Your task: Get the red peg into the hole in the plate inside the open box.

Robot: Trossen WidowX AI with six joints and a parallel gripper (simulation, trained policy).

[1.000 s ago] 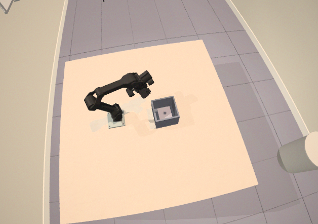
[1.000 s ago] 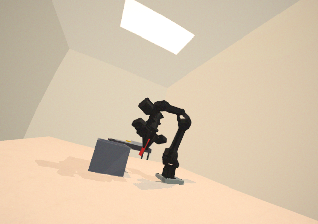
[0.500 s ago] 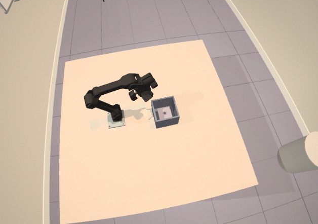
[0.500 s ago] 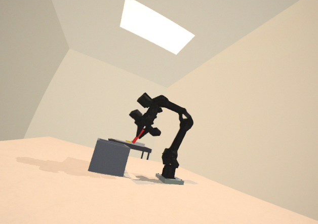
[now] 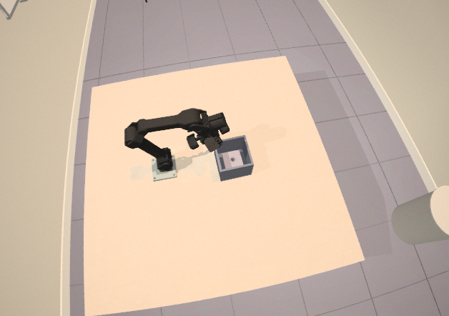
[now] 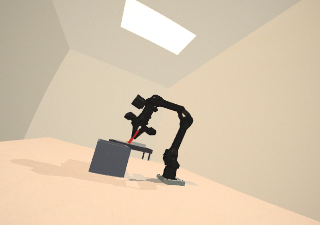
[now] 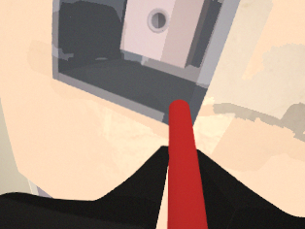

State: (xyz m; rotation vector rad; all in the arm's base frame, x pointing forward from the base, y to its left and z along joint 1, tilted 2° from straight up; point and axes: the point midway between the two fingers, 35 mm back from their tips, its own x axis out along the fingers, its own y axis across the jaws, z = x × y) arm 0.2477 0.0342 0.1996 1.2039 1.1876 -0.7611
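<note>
My gripper tip is now 14 cm above the plate, 8 cm short of it and 6 cm to the left of it. The rest, counted from my gripper tip: red peg: 1 cm to the right, 1 cm above.
</note>
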